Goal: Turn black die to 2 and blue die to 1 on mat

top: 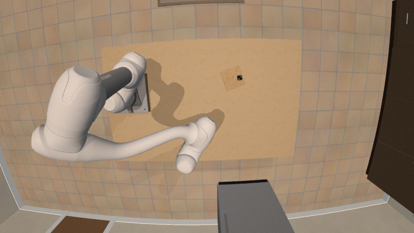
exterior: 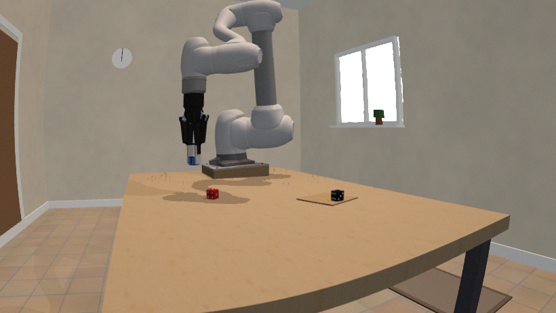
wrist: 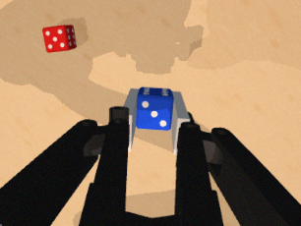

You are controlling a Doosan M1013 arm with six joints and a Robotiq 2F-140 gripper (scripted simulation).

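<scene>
Right now the red die is 130 mm ahead of my hand, 20 mm to the left of it and 120 mm below it. Also, from my hand: blue die (20 mm below); black die (380 mm ahead, 310 mm to the left, 120 mm below); cork mat (340 mm ahead, 310 mm to the left, 130 mm below).
</scene>
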